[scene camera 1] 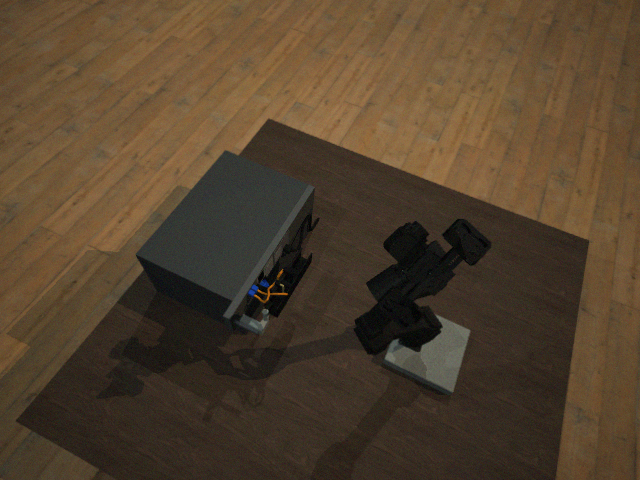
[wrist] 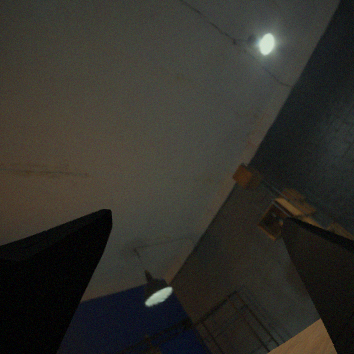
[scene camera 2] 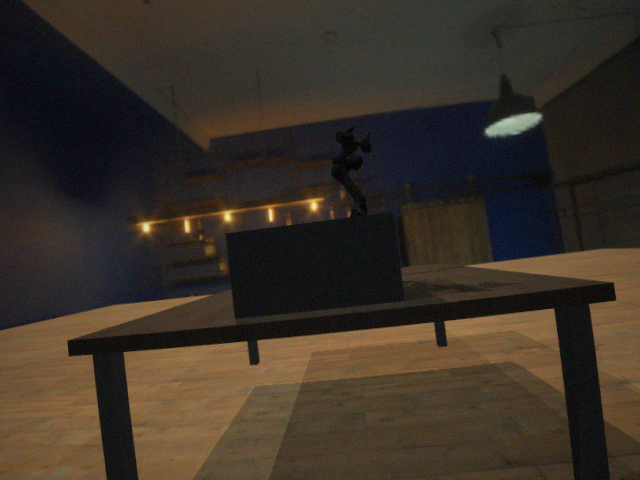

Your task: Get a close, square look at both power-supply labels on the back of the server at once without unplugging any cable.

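Pixels of known places: gripper, fingertip midpoint: (scene camera 1: 444,286) (wrist: 198,222) (scene camera 2: 361,129); arm's base, origin of the base link: (scene camera 1: 411,338).
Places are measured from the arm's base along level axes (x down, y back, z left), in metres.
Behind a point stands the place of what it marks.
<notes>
The server, a dark grey box (scene camera 1: 222,222) {x -0.192, y -0.621, z -0.014 m} (scene camera 2: 315,268) {x -0.072, y -0.766, z -0.038 m}, stands on the table. In scene camera 1 its back faces right, toward the arm, at a steep slant. Blue plugs (scene camera 1: 252,290) {x -0.178, y -0.446, z 0.133 m} with orange cables (scene camera 1: 279,293) {x -0.217, y -0.369, z 0.127 m} and a black rail-like part (scene camera 1: 293,285) {x -0.158, y -0.359, z 0.065 m} show at that back. I cannot make out the power-supply labels in any view; scene camera 2 shows another side of the box. My gripper (wrist: 198,222) {x -0.700, y -0.062, z 0.225 m} is open and empty, its fingers wide apart. The wrist view faces the ceiling and a wall. My arm (scene camera 1: 413,281) {x -0.623, y -0.097, z 0.190 m} is raised, apart from the server.
The arm's pale square base plate (scene camera 1: 444,361) {x 0.000, y 0.106, z 0.026 m} lies right of the server on the dark table (scene camera 1: 496,289) {x 0.034, y 0.210, z -0.295 m} (scene camera 2: 180,338) {x 0.053, y -0.837, z -0.374 m}. A small light grey part (scene camera 1: 250,324) {x -0.114, y -0.422, z 0.198 m} sits by the server's near back corner. A hanging lamp (scene camera 2: 511,116) (wrist: 157,292) is far behind.
</notes>
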